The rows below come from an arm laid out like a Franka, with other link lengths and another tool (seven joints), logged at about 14 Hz.
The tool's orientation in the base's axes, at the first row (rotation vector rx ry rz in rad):
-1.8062, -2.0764, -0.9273
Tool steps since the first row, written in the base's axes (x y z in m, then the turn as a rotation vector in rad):
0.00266, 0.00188, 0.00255, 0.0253, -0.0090, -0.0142
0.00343, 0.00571, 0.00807, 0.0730, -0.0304, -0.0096
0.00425, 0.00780, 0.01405, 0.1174, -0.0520, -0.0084
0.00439, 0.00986, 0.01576, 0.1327, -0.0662, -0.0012
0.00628, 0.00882, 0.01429, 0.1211, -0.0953, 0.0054
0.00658, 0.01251, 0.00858, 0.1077, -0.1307, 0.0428
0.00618, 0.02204, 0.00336, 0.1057, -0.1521, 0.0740
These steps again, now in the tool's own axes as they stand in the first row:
0.00238, 0.00338, -0.00025, -0.0205, 0.0194, 0.0112
0.00838, 0.00592, -0.00205, -0.0450, 0.0655, 0.0056
0.01323, 0.00860, -0.00523, -0.0709, 0.1073, 0.0017
0.01581, 0.00932, -0.00529, -0.0815, 0.1236, -0.0089
0.01376, 0.01064, -0.00435, -0.0987, 0.1135, -0.0340
0.01346, 0.00932, 0.00232, -0.1034, 0.1108, -0.0869
0.01826, 0.00770, 0.01194, -0.1026, 0.1176, -0.1242

